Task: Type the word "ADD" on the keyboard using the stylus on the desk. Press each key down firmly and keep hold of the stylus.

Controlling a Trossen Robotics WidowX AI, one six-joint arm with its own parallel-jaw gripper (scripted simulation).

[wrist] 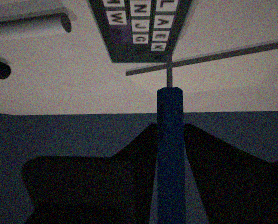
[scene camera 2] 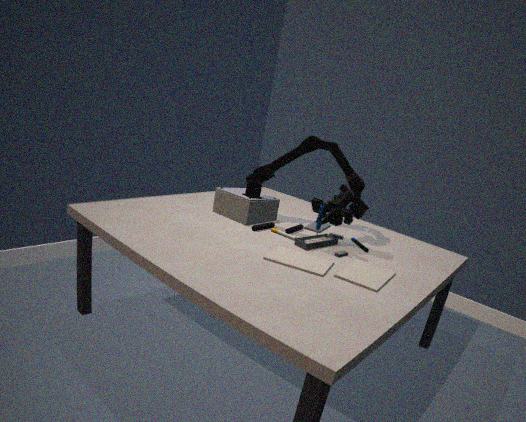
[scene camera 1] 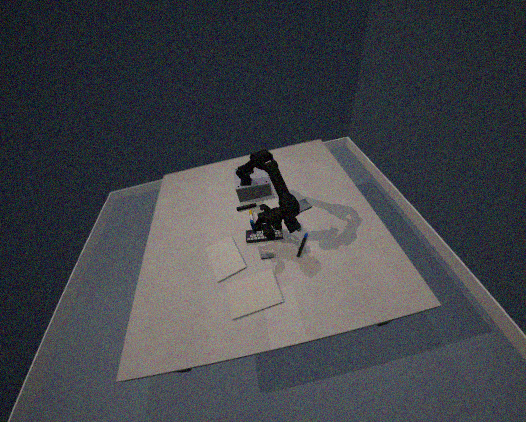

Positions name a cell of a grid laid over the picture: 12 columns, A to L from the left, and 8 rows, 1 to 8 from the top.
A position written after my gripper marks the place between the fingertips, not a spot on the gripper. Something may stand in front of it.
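I can see my gripper (scene camera 2: H5) from scene camera 2. From the wrist view, too, I see the gripper (wrist: H5).
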